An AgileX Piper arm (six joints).
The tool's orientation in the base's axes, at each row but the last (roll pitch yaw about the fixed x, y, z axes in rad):
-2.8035 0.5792 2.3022
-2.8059 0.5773 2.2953
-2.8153 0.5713 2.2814
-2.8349 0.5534 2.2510
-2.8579 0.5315 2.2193
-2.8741 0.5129 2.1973
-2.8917 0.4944 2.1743
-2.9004 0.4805 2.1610
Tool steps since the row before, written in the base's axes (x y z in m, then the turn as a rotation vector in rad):
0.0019 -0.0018 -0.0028 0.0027 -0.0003 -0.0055
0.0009 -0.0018 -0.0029 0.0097 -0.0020 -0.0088
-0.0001 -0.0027 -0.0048 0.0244 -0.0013 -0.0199
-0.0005 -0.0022 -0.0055 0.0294 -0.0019 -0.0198
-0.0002 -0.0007 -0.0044 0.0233 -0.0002 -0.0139
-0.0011 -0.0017 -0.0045 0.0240 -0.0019 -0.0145
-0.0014 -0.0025 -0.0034 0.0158 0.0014 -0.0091
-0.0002 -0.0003 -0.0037 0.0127 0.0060 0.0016
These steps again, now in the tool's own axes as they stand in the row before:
-0.0007 0.0015 0.0035 0.0013 0.0036 0.0048
0.0000 0.0007 0.0035 -0.0018 0.0095 0.0091
0.0009 -0.0001 0.0054 -0.0035 0.0250 0.0189
0.0017 -0.0001 0.0057 -0.0066 0.0289 0.0195
0.0019 0.0006 0.0040 -0.0052 0.0231 0.0133
0.0016 -0.0007 0.0046 -0.0065 0.0230 0.0147
0.0005 -0.0016 0.0041 -0.0026 0.0163 0.0079
0.0016 0.0005 0.0033 -0.0026 0.0134 -0.0038

